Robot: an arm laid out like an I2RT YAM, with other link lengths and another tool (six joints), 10 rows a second.
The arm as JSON. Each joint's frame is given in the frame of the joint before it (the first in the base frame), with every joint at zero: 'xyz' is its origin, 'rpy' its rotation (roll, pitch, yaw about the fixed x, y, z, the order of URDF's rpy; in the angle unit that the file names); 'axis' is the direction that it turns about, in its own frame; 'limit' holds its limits. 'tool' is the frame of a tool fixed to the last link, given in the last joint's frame.
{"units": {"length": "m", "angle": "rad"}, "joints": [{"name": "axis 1", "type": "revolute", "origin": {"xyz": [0.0, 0.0, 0.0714], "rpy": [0.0, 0.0, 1.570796]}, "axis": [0.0, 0.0, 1.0], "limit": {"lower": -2.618, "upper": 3.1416}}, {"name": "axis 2", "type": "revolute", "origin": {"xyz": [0.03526, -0.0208, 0.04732], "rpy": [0.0, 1.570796, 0.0]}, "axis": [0.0, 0.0, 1.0], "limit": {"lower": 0.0, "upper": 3.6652}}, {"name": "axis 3", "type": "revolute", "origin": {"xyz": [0.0, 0.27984, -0.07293], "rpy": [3.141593, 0.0, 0.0]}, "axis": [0.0, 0.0, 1.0], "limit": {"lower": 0.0, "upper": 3.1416}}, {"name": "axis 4", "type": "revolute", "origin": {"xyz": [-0.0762, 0.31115, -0.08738], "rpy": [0.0, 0.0, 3.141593]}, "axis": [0.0, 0.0, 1.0], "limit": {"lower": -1.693, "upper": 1.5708}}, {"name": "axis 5", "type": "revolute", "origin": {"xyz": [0.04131, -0.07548, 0.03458], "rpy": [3.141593, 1.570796, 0.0]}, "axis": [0.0, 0.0, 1.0], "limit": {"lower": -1.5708, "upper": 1.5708}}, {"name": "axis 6", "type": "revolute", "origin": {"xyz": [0.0, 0.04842, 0.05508], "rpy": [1.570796, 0.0, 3.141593]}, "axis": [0.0, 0.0, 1.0], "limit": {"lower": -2.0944, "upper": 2.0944}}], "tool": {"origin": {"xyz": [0.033, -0.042, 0.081], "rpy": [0.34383, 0.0, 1.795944]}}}
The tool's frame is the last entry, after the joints.
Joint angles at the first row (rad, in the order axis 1, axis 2, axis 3, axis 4, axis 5, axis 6):
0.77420 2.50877 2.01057 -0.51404 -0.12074 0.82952
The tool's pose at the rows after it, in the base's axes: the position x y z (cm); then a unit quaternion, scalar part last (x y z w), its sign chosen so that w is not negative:
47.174, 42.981, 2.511, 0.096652, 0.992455, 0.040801, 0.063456
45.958, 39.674, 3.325, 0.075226, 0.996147, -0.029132, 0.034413
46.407, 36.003, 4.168, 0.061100, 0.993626, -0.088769, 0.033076
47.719, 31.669, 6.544, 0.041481, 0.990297, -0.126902, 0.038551
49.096, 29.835, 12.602, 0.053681, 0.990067, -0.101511, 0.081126
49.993, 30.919, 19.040, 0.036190, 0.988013, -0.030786, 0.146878
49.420, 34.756, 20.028, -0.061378, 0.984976, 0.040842, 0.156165
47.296, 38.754, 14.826, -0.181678, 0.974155, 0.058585, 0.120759
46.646, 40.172, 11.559, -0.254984, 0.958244, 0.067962, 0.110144
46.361, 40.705, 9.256, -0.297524, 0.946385, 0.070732, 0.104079
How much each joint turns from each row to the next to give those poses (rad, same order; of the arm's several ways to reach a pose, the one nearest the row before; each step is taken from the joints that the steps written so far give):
-0.00839 -0.02324 0.01567 -0.17015 -0.03319 -0.08202
-0.02021 -0.03168 -0.00117 -0.18500 0.02862 -0.07171
-0.03816 -0.02556 -0.01299 -0.10871 0.06561 -0.07859
-0.06560 -0.05990 -0.02746 -0.08317 0.04692 -0.11100
-0.03930 -0.11061 -0.00225 -0.00803 0.00839 -0.02976
-0.00686 -0.10608 0.00148 0.07555 -0.05035 -0.05303
0.01563 -0.00532 0.00575 0.04844 -0.15908 -0.14649
0.03815 0.07973 -0.02252 0.00116 -0.11253 -0.18577
0.00344 0.05759 -0.00801 0.00419 -0.05493 -0.14763
-0.00191 0.04199 -0.00262 0.00112 -0.02404 -0.09499

